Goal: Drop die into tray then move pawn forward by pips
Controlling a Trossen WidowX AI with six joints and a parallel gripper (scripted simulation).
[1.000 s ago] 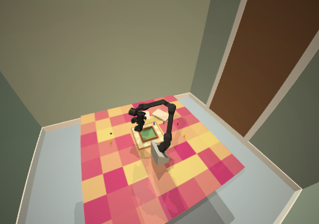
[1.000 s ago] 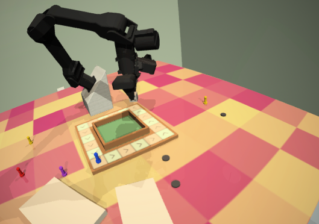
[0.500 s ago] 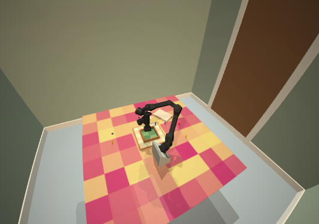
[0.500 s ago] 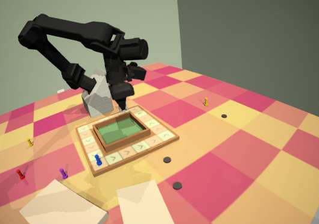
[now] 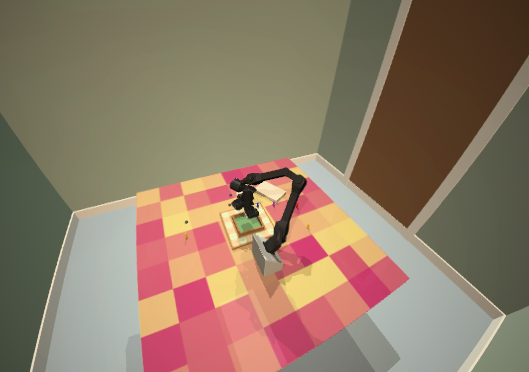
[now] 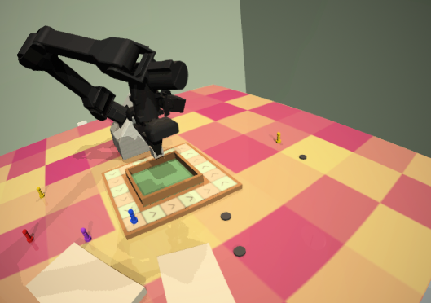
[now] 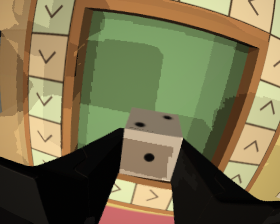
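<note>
Right now the blue pawn is 120 mm ahead of my gripper tip, 110 mm to the right of it and 60 mm below it. The rest, counted from my gripper tip: white die (right at my gripper tip); green dice tray (80 mm below); purple pawn (220 mm to the right, 110 mm ahead, 70 mm below).
</note>
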